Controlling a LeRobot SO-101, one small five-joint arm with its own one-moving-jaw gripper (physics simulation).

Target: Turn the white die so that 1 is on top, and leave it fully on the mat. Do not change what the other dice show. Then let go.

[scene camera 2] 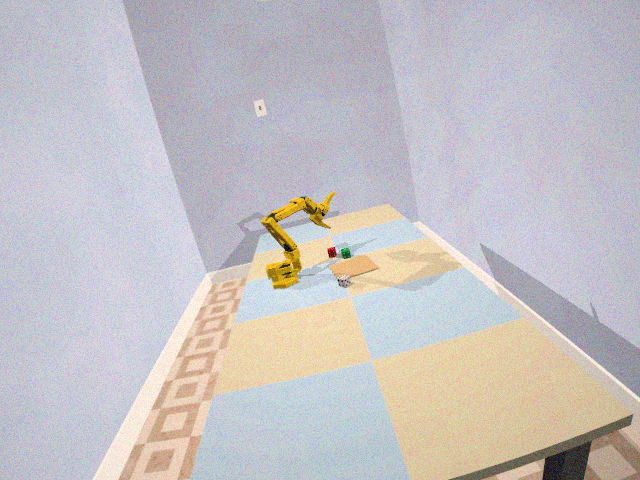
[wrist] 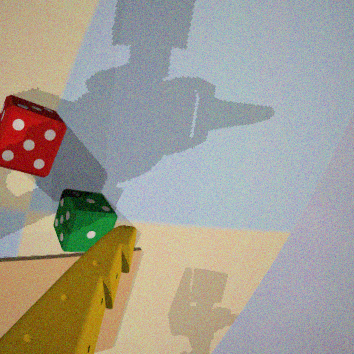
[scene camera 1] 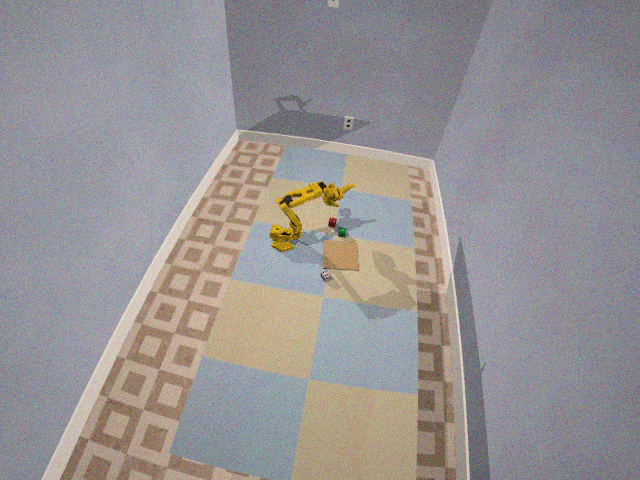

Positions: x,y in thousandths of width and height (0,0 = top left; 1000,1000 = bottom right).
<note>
In view: a tan mat (scene camera 1: 535,532) and a green die (wrist: 233,614).
</note>
